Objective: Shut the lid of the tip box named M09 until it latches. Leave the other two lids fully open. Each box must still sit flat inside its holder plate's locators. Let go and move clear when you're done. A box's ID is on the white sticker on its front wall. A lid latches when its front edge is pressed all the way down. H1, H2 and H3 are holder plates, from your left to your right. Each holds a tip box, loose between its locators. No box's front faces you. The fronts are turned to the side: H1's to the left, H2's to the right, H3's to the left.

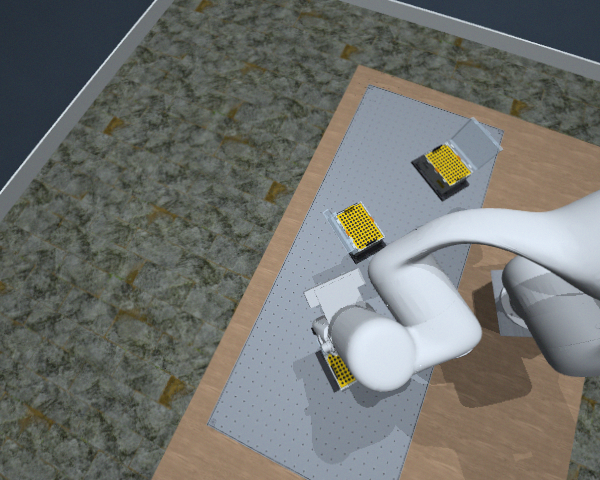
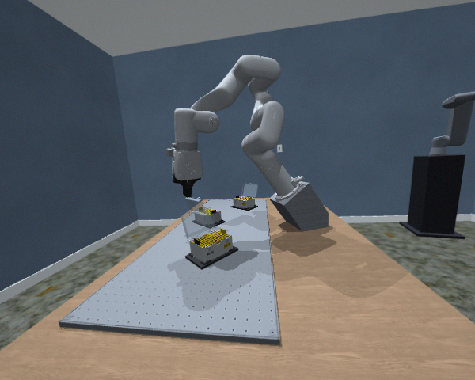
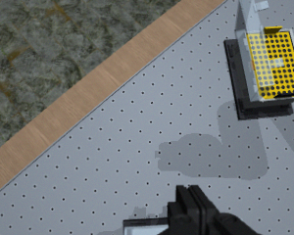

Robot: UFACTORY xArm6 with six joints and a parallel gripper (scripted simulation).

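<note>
Right now my hand is 11 cm above the clear lid, 5 cm past it and 2 cm to the right of it. Also, from my hand: tip box 15 cm below, 10 cm behind, 4 cm to the left.
</note>
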